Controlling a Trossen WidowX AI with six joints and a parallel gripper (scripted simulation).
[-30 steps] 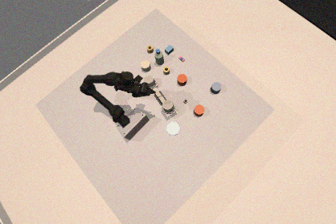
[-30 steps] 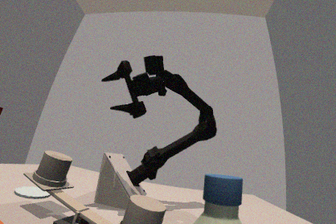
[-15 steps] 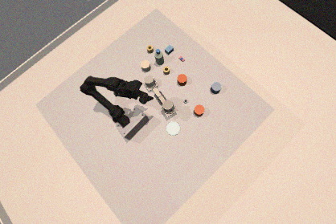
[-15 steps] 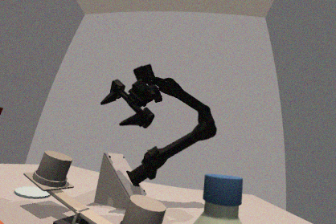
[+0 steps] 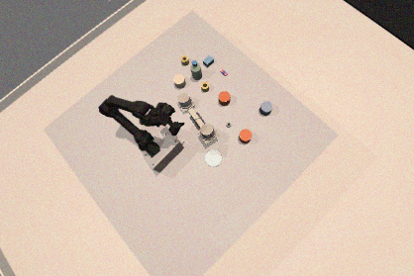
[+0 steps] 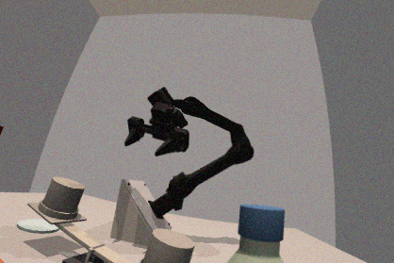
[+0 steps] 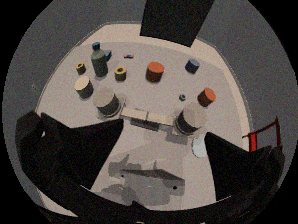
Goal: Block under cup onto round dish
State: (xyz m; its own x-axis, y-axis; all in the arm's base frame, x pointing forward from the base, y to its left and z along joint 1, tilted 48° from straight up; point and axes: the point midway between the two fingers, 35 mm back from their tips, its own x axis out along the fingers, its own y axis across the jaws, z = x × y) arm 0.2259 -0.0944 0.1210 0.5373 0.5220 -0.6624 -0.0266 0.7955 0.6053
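Now: gripper tip 10 cm short of the grey block, 14 cm to the right of it and 20 cm above it. Round my gripper tip: grey cup 8 cm ahead, 13 cm to the right, 13 cm below; then tan cup 15 cm ahead, 30 cm to the left, 21 cm below; then round white dish 3 cm ahead, 23 cm to the right, 24 cm below.
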